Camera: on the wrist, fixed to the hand. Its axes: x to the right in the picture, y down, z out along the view.
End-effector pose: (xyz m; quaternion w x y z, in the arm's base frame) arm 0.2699 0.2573 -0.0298 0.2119 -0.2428 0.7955 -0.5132
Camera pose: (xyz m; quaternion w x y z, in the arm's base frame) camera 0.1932 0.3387 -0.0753 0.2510 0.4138 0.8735 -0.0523
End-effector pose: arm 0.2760 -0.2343 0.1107 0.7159 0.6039 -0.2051 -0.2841
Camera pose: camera 0.3556 -0.1713 0.1761 0.8690 0.1472 -0.3123 0.3544
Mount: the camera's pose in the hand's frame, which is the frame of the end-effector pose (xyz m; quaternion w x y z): 0.0156 0.0837 -0.0856 0.6744 -0.2580 0.2105 0.6590
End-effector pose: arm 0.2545 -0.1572 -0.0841 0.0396 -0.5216 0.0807 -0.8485
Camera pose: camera 0.1697 -0.2337 -0.1232 0.4343 -0.1302 0.6254 -0.6351
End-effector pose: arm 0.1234 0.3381 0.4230 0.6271 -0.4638 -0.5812 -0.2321
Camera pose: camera 0.2402 0.3078 0.4207 0.5786 -0.8087 0.1056 0.0092
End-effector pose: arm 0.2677 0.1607 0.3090 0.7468 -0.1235 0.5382 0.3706
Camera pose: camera 0.1515 0.1755 0.2796 0.1143 0.0007 0.5060 0.8550
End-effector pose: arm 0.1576 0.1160 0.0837 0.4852 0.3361 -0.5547 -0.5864
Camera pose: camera 0.2491 0.0808 0.1541 0.9172 -0.1406 -0.3422 -0.1481
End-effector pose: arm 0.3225 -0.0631 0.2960 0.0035 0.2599 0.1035 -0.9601
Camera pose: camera 0.3567 -0.1271 0.1995 0.6803 0.4447 0.1470 -0.5638
